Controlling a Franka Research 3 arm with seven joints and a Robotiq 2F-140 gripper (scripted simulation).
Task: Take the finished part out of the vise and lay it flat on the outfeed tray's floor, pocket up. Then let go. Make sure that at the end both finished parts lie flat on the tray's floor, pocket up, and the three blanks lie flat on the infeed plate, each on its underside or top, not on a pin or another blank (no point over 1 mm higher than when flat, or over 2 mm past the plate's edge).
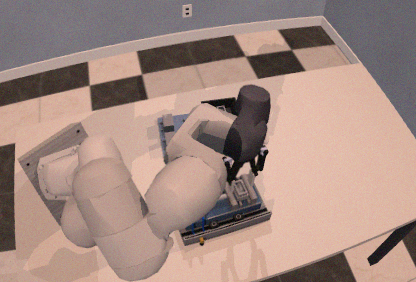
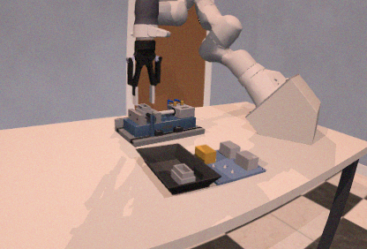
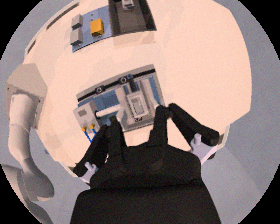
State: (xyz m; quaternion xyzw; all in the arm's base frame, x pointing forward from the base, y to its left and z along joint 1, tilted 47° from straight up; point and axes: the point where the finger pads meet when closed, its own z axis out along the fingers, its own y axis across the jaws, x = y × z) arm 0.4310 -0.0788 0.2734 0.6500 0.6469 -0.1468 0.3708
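Right now the blue vise is 70 mm behind my hand, 10 mm to the left of it and 110 mm below it. The rest, counted from my hand: blue fixture plate: 40 mm behind, 360 mm to the left, 150 mm below; yellow block: 10 mm behind, 300 mm to the left, 130 mm below.
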